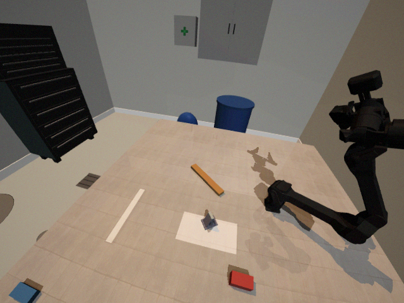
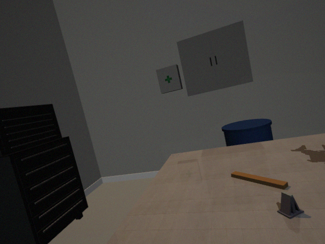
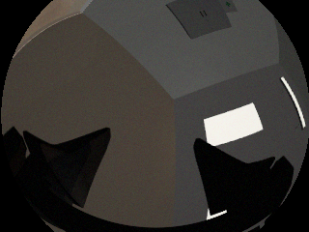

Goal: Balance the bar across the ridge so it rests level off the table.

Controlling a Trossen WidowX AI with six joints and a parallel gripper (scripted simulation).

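My gripper tip is 520 mm above the orange bar, 460 mm short of it and 20 mm to the right of it. Also, from my gripper tip: red block: 510 mm below, 410 mm to the left, 280 mm ahead; then blue block: 880 mm ahead, 600 mm to the left, 520 mm below.
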